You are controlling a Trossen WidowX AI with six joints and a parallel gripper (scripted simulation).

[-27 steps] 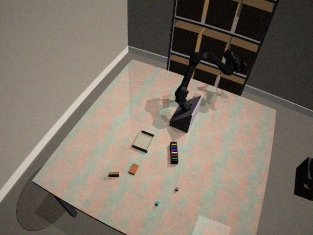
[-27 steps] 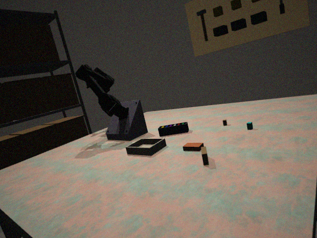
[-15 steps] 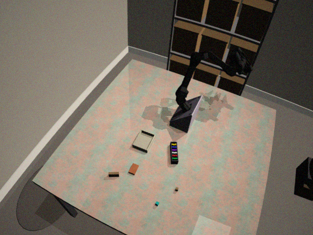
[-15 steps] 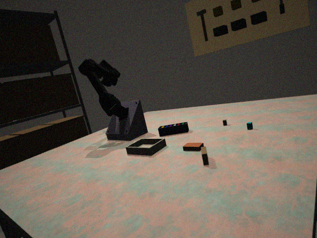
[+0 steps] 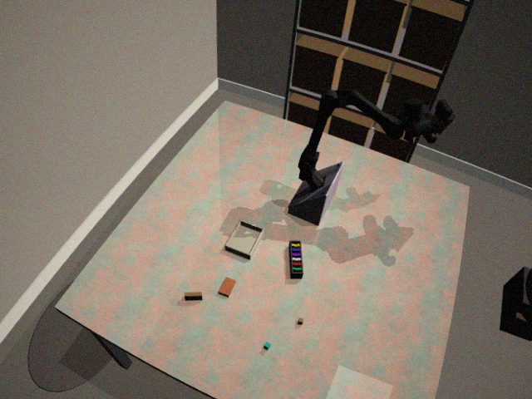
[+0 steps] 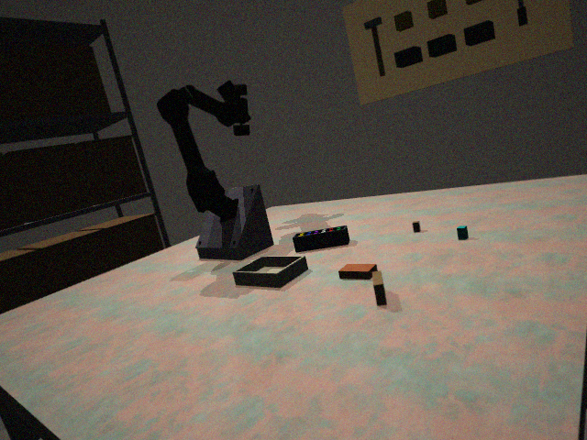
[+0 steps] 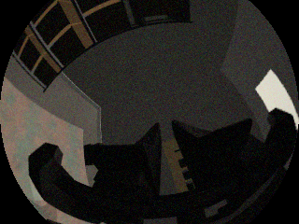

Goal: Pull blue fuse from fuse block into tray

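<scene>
The blue fuse is 460 mm ahead of my gripper tip, 440 mm to the right of it and 430 mm below it. Round my gripper tip: brown cube (720 mm ahead, 350 mm to the right, 440 mm below); grey tray (470 mm ahead, 630 mm to the right, 450 mm below); orange flat block (670 mm ahead, 630 mm to the right, 440 mm below).
</scene>
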